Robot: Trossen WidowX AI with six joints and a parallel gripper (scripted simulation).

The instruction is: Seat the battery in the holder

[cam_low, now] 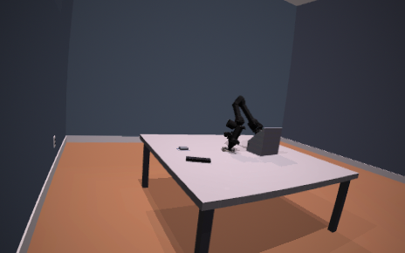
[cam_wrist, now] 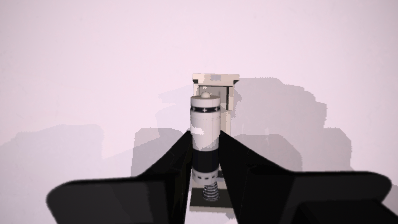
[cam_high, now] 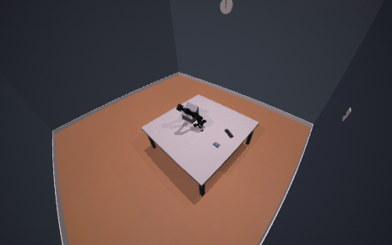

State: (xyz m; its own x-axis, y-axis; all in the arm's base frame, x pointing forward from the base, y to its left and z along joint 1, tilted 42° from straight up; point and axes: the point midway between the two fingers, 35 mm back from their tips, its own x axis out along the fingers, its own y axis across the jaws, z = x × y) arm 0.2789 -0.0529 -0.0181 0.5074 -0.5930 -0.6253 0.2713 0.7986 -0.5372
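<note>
The battery is 1 cm above my gripper tip. From my gripper tip the other things lie so: black bar 34 cm ahead, 21 cm to the left.
</note>
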